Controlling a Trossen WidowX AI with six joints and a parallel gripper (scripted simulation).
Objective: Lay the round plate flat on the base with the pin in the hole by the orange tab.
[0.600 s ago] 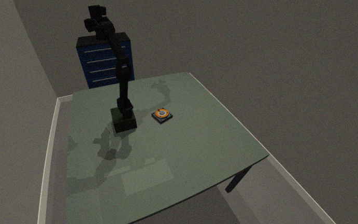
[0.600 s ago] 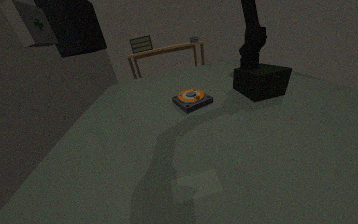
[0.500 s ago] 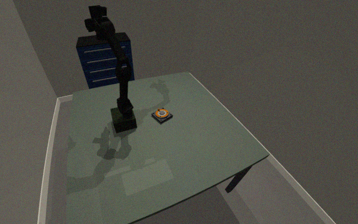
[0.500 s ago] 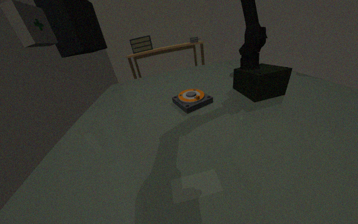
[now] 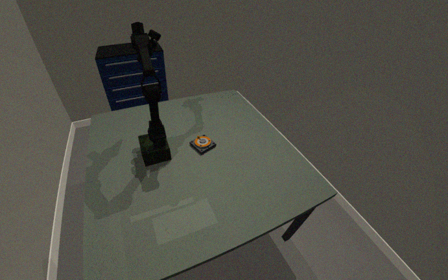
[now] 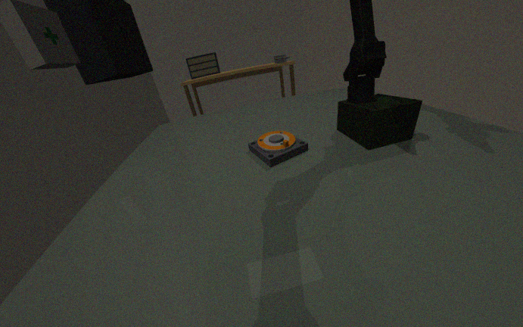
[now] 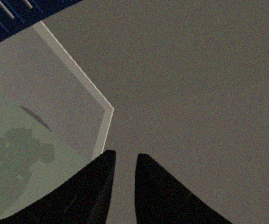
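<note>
The round plate is 23 cm ahead of my gripper tip, 29 cm to the right of it and 50 cm below it.
</note>
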